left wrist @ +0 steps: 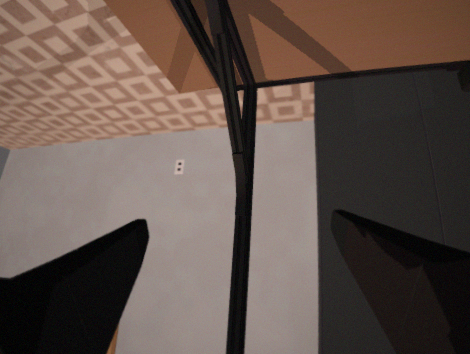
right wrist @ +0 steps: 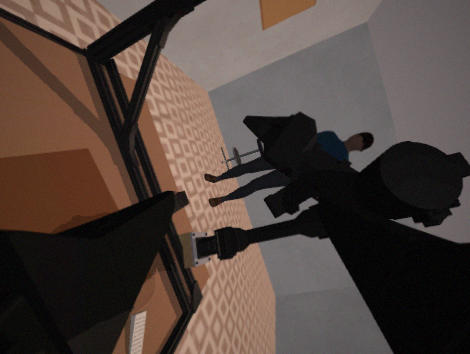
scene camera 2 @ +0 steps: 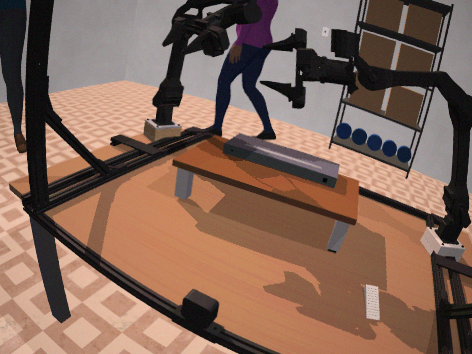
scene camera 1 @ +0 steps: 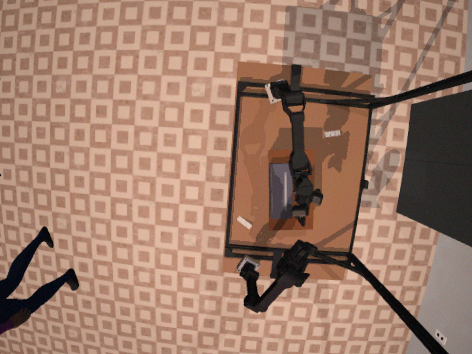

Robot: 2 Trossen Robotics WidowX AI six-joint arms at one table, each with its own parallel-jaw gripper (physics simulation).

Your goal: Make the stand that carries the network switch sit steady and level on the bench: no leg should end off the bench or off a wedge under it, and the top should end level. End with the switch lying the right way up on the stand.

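Seen in the pictures: left gripper, between the fingertips: [left wrist: 240,224] [right wrist: 254,129] [scene camera 2: 172,49] [scene camera 1: 313,265]; right gripper, between the fingertips: [right wrist: 247,200] [scene camera 2: 261,63] [scene camera 1: 305,220]; left arm's base, origin of its link: [right wrist: 201,247] [scene camera 2: 163,122] [scene camera 1: 248,268]; right arm's base, origin of its link: [scene camera 2: 446,237] [scene camera 1: 277,90].
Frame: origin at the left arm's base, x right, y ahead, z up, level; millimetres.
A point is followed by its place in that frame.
The brown stand [scene camera 2: 300,193] @(x -13, y 615, z 44 mm) [scene camera 1: 306,225] @(x 126, y 391, z 44 mm) stands on the bench on grey legs. Two legs show in scene camera 2; the right one [scene camera 2: 338,236] @(x -49, y 725, z -12 mm) has a dark edge at its foot, and contact is unclear. I cannot tell whether the top is level. The grey switch [scene camera 1: 280,191] @(x -98, y 479, z 72 mm) [scene camera 2: 280,159] @(x -49, y 506, z 72 mm) lies flat on the stand. One white ridged wedge [scene camera 1: 332,134] @(x 12, y 885, z -51 mm) [scene camera 2: 372,302] @(x 15, y 891, z -51 mm) and another [scene camera 1: 244,222] @(x -152, y 211, z -50 mm) [right wrist: 137,330] @(x -136, y 212, z -49 mm) lie loose on the bench. My left gripper [scene camera 2: 175,48] @(x 160, y 291, z 288 mm) [left wrist: 240,224] @(x 160, y 291, z 288 mm) is open and empty, beyond the stand's left end. My right gripper [scene camera 2: 263,65] @(x 14, y 444, z 286 mm) [right wrist: 247,200] @(x 14, y 444, z 286 mm) is open and empty, high above the stand.
Black rails [scene camera 1: 232,175] @(x -346, y 411, z -38 mm) [scene camera 2: 135,270] frame the bench [scene camera 2: 150,245] @(x 291, y 541, z -57 mm), with posts rising at its corners. A black box [scene camera 2: 200,307] @(x 322, y 756, z -8 mm) sits on the near rail. People and a shelf rack [scene camera 2: 419,129] stand beyond the bench.
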